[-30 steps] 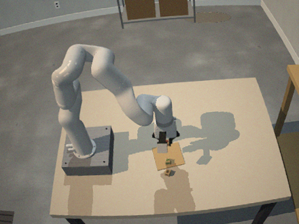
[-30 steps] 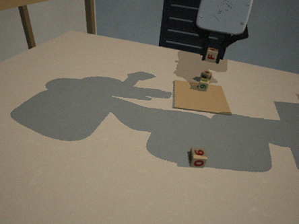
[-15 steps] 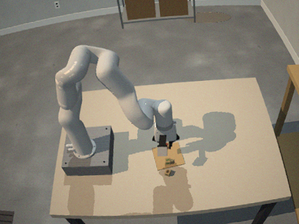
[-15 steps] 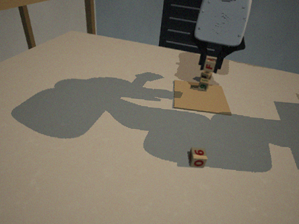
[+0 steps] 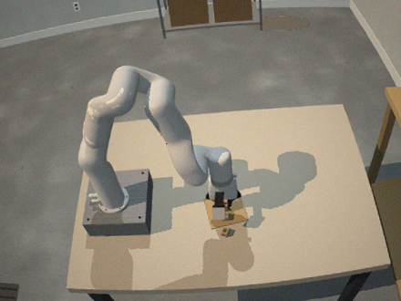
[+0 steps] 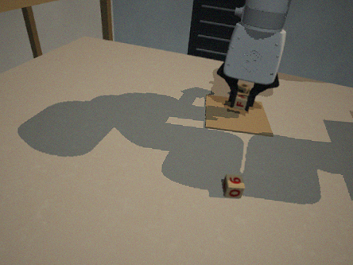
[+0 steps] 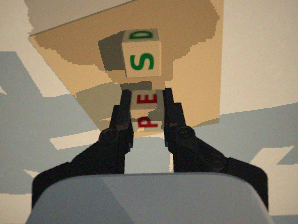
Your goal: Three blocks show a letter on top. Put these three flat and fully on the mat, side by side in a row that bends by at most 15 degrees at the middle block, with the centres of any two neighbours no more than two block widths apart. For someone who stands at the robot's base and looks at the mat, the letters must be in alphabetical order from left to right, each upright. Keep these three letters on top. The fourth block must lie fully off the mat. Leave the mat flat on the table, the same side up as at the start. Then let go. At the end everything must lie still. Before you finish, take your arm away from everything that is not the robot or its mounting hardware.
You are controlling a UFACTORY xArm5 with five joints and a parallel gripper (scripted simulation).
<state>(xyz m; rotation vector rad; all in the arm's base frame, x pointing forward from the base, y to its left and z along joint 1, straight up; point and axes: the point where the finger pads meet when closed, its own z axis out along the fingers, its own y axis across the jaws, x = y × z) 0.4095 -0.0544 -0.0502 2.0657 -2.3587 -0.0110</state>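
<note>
Right now my hand is 40 mm above the tan mat. Round my hand: green-marked block: 40 mm to the right, 30 mm below; red-marked block: 10 mm ahead, 230 mm to the left, 30 mm below.
</note>
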